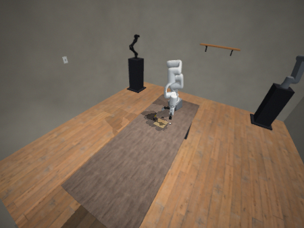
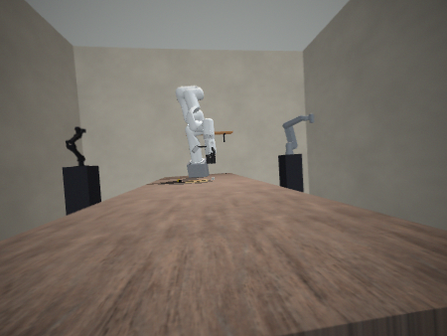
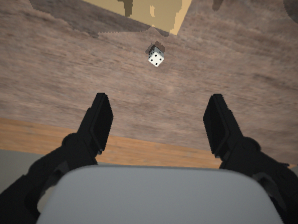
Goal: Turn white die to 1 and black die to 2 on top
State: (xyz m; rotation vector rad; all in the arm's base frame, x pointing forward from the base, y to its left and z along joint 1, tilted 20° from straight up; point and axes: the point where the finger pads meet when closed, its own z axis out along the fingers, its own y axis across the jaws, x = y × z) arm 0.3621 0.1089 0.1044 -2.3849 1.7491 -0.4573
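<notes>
My hand is 11 cm above the white die and 1 cm to the right of it. Also, from my hand: tan mat 12 cm below, 10 cm to the right, 5 cm ahead; then small yellow die 23 cm to the right, 11 cm below, 4 cm behind; then black die 21 cm to the right, 11 cm below, 3 cm ahead.
</notes>
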